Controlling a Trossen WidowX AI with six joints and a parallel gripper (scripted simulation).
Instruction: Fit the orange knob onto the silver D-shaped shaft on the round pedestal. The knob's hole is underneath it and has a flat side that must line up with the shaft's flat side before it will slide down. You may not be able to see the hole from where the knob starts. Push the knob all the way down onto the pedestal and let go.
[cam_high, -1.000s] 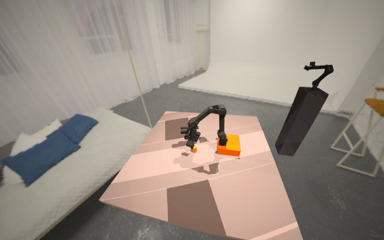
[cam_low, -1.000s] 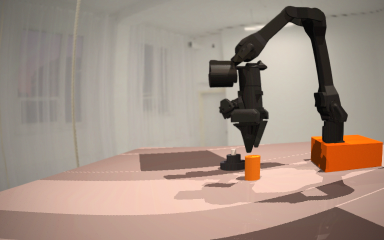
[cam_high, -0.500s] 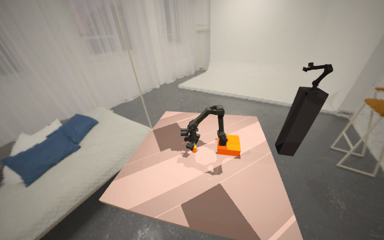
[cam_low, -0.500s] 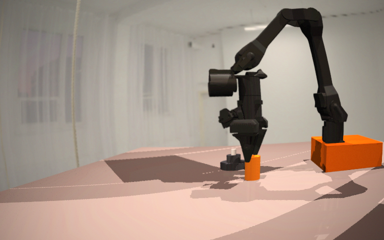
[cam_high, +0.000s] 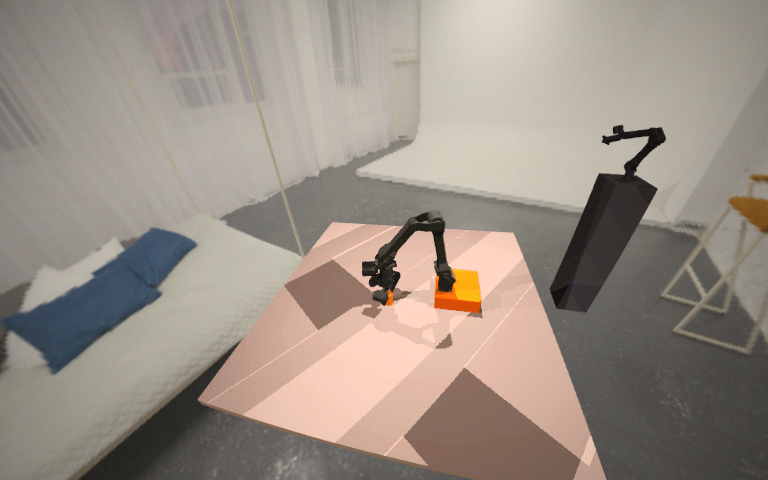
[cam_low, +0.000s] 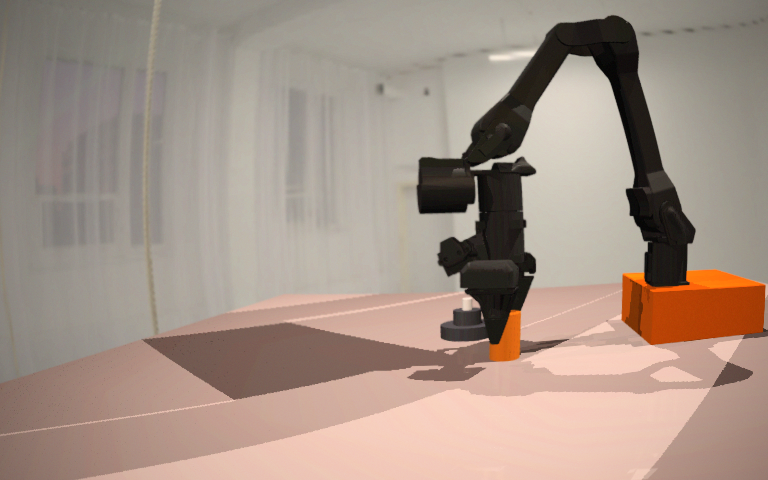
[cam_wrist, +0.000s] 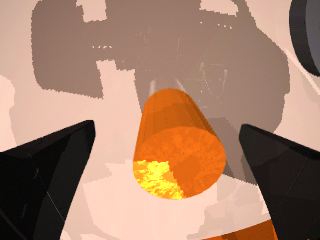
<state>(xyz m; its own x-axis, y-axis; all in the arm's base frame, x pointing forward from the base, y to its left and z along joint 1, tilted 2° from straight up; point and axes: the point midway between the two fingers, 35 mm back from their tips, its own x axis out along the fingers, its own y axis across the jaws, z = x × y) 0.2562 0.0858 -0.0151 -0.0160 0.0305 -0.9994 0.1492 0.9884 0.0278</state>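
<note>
Right now my gripper tip is 10 mm below the orange knob. Also, from my gripper tip: dark round pedestal: 150 mm to the right, 60 mm ahead.
</note>
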